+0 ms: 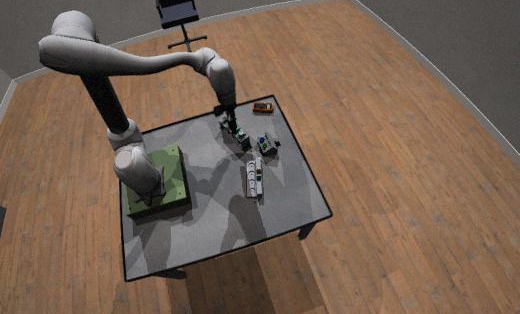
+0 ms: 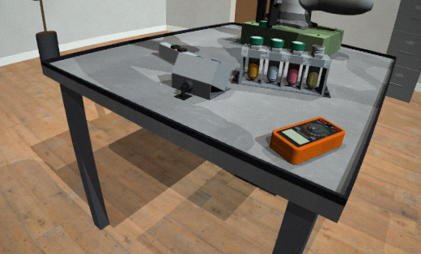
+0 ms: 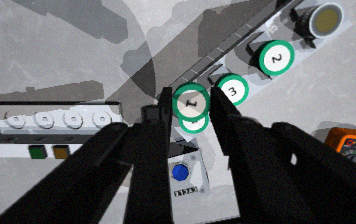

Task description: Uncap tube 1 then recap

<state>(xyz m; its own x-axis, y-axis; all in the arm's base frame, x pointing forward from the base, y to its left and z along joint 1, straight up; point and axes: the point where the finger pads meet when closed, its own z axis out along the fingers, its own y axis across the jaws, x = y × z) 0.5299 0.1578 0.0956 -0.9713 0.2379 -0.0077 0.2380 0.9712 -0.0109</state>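
Now: hand 140 mm short of the blue key, 120 mm above it and 50 mm to the left of it. Also, from my hand: grey key housing 160 mm ahead, 130 mm below, 70 mm to the right; table edge 350 mm ahead, 180 mm below, 120 mm to the right; green key 150 mm ahead, 120 mm below, 90 mm to the right.
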